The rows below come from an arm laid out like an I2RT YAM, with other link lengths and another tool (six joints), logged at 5 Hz.
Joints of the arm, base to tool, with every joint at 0 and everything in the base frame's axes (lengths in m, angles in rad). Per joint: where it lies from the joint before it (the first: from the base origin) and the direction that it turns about. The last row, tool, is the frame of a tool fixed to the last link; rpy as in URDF.
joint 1: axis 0 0 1 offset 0 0 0.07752
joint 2: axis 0 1 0 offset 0.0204 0.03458 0.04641
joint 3: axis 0 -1 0 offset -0.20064 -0.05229 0
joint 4: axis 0 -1 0 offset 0.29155 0.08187 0.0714
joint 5: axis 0 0 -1 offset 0.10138 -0.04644 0.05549
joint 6: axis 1 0 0 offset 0.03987 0 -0.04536
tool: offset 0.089 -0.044 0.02 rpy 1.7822 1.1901 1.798
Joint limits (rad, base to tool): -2.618..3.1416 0..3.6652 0..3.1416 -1.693..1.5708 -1.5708..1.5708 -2.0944..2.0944
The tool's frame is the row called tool.
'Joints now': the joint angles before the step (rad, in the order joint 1, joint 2, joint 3, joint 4, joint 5, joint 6). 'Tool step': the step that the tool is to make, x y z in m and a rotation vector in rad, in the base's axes. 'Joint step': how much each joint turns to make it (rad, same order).
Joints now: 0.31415, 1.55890, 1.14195, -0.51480, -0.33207, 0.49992
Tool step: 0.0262, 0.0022, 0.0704, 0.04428, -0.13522, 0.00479
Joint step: -0.01645, -0.02041, 0.14060, -0.02407, -0.01491, -0.01605
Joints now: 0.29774, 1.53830, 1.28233, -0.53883, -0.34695, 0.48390
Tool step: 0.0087, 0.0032, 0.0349, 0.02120, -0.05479, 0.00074
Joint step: 0.00007, 0.00208, 0.08349, -0.02188, -0.00339, 0.00272
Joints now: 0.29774, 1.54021, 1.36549, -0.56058, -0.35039, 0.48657
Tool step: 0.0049, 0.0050, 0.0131, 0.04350, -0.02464, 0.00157
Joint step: 0.00000, 0.00260, 0.02115, 0.02724, -0.02364, 0.02671
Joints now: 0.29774, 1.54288, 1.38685, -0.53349, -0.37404, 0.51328
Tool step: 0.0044, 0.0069, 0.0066, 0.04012, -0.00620, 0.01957
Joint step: -0.00003, 0.01792, 0.02602, 0.01631, -0.03817, 0.01752
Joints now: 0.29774, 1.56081, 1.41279, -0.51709, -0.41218, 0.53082
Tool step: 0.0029, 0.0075, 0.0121, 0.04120, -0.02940, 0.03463
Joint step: -0.00007, 0.00017, 0.01300, 0.02912, -0.04622, 0.00415
